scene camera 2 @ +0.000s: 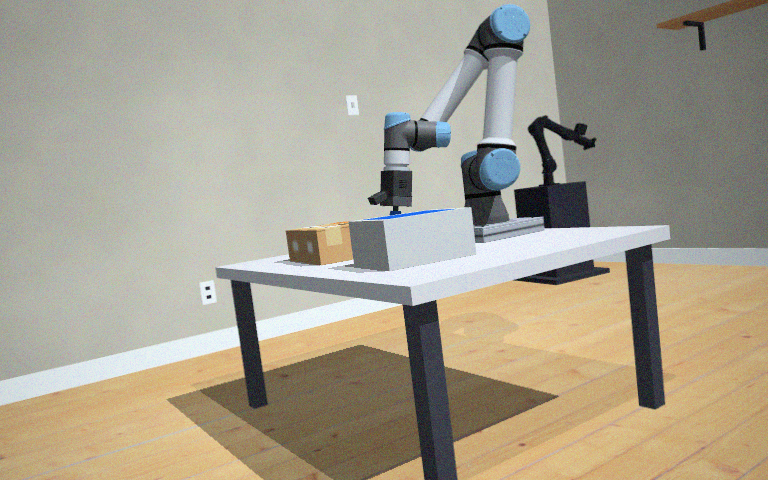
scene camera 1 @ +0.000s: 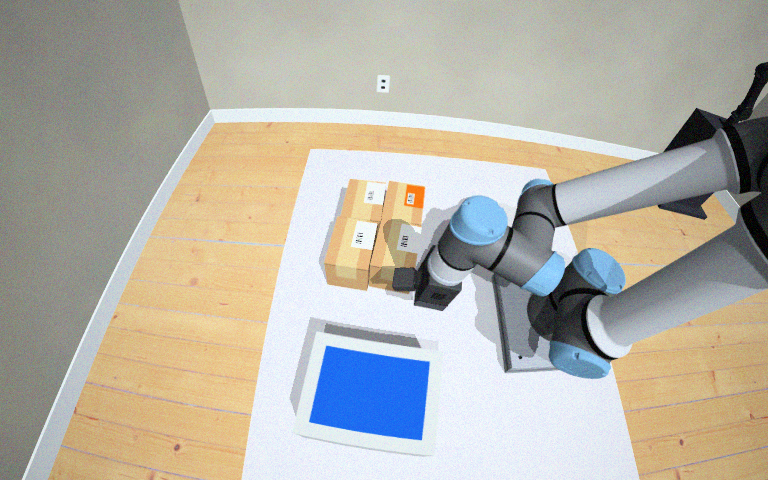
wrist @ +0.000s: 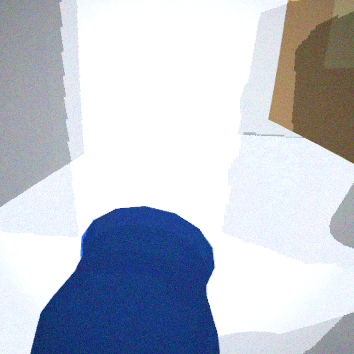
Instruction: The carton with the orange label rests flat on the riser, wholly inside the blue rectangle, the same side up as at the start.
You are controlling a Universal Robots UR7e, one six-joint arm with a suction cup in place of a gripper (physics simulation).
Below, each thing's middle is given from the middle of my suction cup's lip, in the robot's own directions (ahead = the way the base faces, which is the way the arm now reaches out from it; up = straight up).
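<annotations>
Riser (scene camera 1: 364, 394): my suction cup 22 cm to the right of it, 4 cm above it, 8 cm short of it.
</annotations>
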